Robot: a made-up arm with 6 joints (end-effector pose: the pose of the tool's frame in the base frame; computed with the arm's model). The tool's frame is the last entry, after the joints. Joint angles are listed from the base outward.
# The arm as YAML. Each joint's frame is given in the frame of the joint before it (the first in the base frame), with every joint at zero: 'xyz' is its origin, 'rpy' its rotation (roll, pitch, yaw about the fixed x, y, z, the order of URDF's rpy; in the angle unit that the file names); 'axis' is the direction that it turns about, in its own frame. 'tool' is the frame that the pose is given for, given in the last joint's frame.
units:
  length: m
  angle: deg
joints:
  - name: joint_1
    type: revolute
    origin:
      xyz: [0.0, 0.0, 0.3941]
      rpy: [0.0, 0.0, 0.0]
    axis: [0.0, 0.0, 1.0]
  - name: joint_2
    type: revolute
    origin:
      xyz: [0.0, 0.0, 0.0]
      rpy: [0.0, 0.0, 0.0]
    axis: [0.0, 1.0, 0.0]
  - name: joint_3
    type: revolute
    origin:
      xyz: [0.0, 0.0, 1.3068]
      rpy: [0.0, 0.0, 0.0]
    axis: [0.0, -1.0, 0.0]
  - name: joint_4
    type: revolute
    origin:
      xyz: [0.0, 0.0, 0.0]
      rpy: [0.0, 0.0, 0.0]
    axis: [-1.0, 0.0, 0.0]
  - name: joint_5
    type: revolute
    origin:
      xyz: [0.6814, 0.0, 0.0]
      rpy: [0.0, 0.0, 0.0]
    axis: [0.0, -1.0, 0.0]
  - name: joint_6
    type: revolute
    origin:
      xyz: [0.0, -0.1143, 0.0]
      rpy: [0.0, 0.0, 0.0]
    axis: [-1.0, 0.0, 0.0]
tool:
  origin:
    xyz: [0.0, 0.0, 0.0]
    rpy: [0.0, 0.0, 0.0]
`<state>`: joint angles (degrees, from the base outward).
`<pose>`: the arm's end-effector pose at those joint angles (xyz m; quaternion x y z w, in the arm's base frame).
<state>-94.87 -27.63 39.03 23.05 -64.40 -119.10</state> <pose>-0.0728 0.3847 2.1952 0.4202 -0.7038 -0.4693 0.3285</pose>
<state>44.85 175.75 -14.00 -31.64 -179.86 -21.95</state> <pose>-0.3316 -0.4671 -0.7346 -0.1096 0.0452 0.3859 0.9149</pose>
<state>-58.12 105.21 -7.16 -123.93 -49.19 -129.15</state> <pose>0.5369 -0.7424 -0.5428 -0.2355 0.3807 0.2257 0.8652</pose>
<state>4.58 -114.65 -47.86 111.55 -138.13 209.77</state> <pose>-1.0170 -0.0393 0.5172 -0.5148 0.6760 0.5261 0.0340</pose>
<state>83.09 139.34 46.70 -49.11 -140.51 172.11</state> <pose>0.1626 0.7194 -1.2739 -0.3978 -0.2026 -0.8488 0.2833</pose>
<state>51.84 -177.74 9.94 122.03 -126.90 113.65</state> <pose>-0.4887 -0.5239 -1.0988 0.0175 0.1737 0.0445 0.9836</pose>
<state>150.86 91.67 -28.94 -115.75 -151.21 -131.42</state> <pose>-0.7847 0.3806 -0.1780 -0.3475 0.0778 -0.9344 0.0106</pose>
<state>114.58 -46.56 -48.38 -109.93 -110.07 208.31</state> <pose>0.0774 -0.2628 1.1636 -0.4073 0.7715 -0.4869 0.0426</pose>
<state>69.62 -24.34 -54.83 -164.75 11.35 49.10</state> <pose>-0.0918 0.0696 1.2131 0.5514 0.5869 0.0307 0.5921</pose>
